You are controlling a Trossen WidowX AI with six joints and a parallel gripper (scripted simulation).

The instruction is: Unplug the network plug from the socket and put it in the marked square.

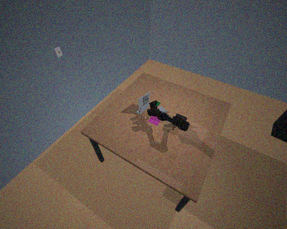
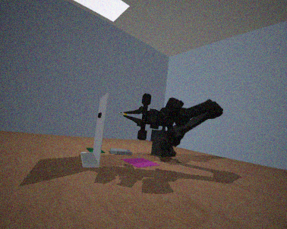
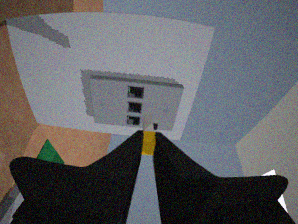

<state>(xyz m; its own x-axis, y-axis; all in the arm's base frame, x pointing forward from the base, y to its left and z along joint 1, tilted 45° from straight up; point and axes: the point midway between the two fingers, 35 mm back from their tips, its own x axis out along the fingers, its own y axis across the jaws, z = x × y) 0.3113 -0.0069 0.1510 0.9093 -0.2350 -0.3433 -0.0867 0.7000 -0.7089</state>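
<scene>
My gripper tip is 100 mm past the marked square, 20 mm to the right of it and 190 mm above it. Round my gripper tip: flat grey slab (90 mm behind, 150 mm to the right, 190 mm below); then upright grey panel (90 mm ahead, 30 mm to the right, 80 mm below); then yellow network plug (right at my gripper tip).
</scene>
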